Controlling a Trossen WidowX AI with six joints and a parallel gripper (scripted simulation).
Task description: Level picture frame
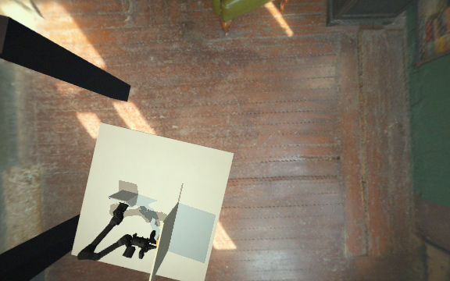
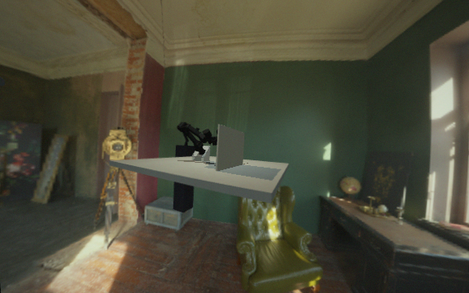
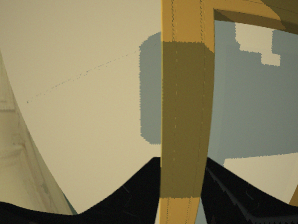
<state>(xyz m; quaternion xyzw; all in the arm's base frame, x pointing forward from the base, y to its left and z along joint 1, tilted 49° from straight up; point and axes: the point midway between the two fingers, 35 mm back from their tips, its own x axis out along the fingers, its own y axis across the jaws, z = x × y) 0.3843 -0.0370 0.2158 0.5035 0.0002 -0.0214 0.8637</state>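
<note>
My gripper tip is now 1 cm short of the yellow picture frame, 1 cm to the right of it and 5 cm above it. Also, from my gripper tip: cream wall panel: 2 cm ahead, 2 cm to the left, 6 cm below.
</note>
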